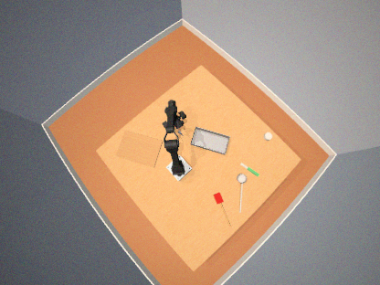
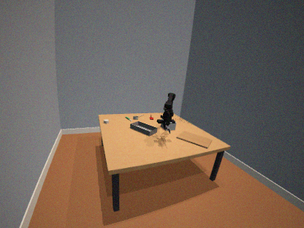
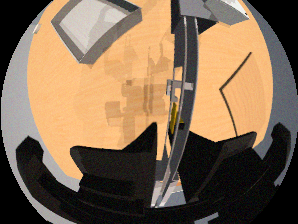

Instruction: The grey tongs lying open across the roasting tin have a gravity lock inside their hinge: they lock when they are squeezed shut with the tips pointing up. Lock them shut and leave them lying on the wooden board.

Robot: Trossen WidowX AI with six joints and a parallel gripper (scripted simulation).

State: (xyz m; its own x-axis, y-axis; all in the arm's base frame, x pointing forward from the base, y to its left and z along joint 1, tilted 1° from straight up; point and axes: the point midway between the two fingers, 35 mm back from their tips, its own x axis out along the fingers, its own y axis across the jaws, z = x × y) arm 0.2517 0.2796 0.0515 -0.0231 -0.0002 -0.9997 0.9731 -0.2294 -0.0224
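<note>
Now: gripper tip 350 mm past the wooden board, 120 mm to the right of it and 120 mm above it. Also, from my gripper tip: white cup (640 mm to the right, 490 mm ahead, 110 mm below); then red-headed tool (710 mm to the right, 230 mm behind, 120 mm below); then grey roasting tin (290 mm to the right, 110 mm ahead, 100 mm below).
</note>
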